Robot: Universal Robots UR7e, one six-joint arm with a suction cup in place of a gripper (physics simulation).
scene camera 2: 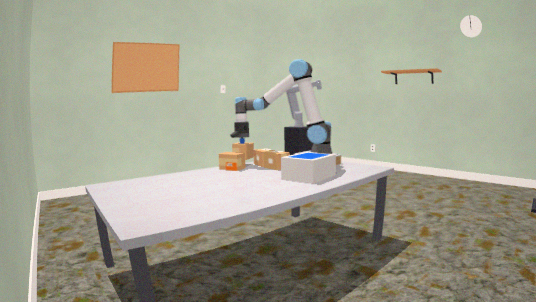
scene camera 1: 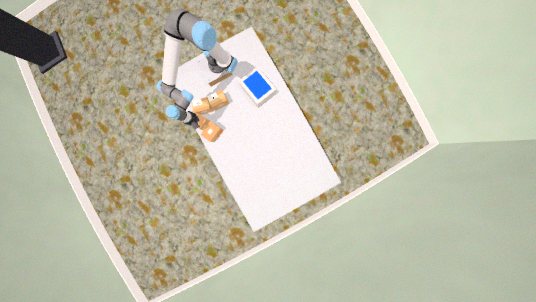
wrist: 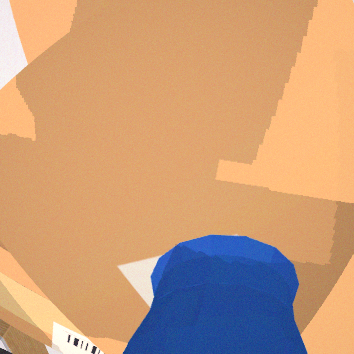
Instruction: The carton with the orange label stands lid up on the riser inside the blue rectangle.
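Pixels of known places: end effector, tool point: [wrist: 220, 273]; arm's base, origin of the base link: [scene camera 1: 217, 65].
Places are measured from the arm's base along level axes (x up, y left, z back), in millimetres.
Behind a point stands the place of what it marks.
The carton with the orange label [scene camera 1: 211, 132] {z -517, x 33, y -307 mm} [scene camera 2: 231, 160] {z -537, x -4, y -268 mm} rests on the white table [scene camera 1: 270, 169] {z -1036, x -67, y -17 mm} [scene camera 2: 187, 199] {z -1063, x -67, y 185 mm} near its left edge, with the label on the side facing scene camera 2. My suction cup [scene camera 1: 193, 120] {z -388, x 78, y -359 mm} [scene camera 2: 241, 141] [wrist: 225, 281] sits on the lid of a plain carton [scene camera 1: 203, 121] {z -422, x 85, y -309 mm} [scene camera 2: 246, 149] {z -412, x 52, y -280 mm} [wrist: 140, 140] {z -423, x 86, y -338 mm} just behind it and holds it a little above the table. The white riser [scene camera 1: 268, 96] {z -470, x 22, y 261 mm} [scene camera 2: 307, 169] {z -460, x 4, y 309 mm} with the blue rectangle [scene camera 1: 256, 84] {z -343, x 53, y 215 mm} [scene camera 2: 309, 155] {z -344, x 53, y 213 mm} on top stands to the right, with nothing on it.
Two more cartons [scene camera 1: 210, 102] {z -286, x 34, y -197 mm} [scene camera 2: 271, 158] {z -330, x 1, y -127 mm} lie side by side between the held carton and the riser. A thin brown slat [scene camera 1: 220, 79] {z -108, x -37, y -36 mm} lies near the arm's base. A barcode label [wrist: 75, 338] {z -250, x 34, y -284 mm} of another carton shows low in the wrist view.
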